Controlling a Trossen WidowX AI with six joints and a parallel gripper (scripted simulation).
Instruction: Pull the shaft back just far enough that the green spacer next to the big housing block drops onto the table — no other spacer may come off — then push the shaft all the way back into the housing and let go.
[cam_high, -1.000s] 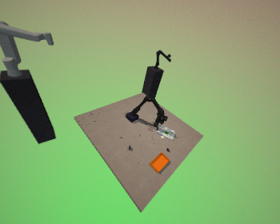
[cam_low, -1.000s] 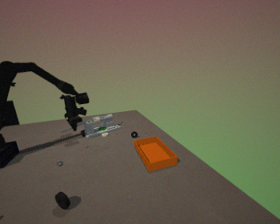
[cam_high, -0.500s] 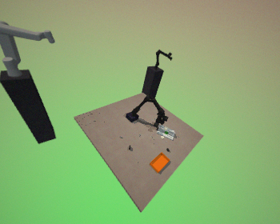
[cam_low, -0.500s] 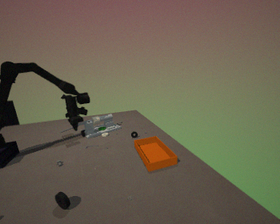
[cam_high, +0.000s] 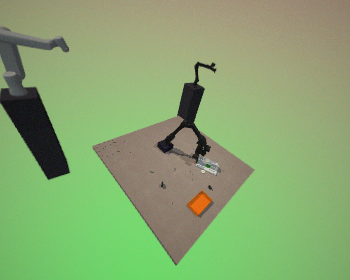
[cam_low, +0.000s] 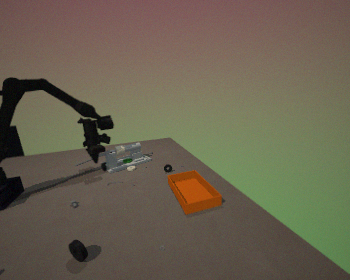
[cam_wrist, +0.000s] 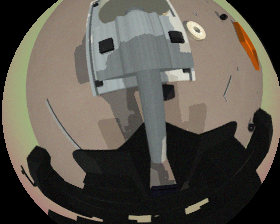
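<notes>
Now: gripper tip 60 mm short of the grey shaft, 30 mm to the right of it and 30 mm below it. Round my gripper tip: pale spacer (170 mm ahead, 40 mm below, 30 mm to the right); green spacer (140 mm ahead, 80 mm to the left, 40 mm below); orange tray (410 mm ahead, 300 mm to the right, 40 mm below).
</notes>
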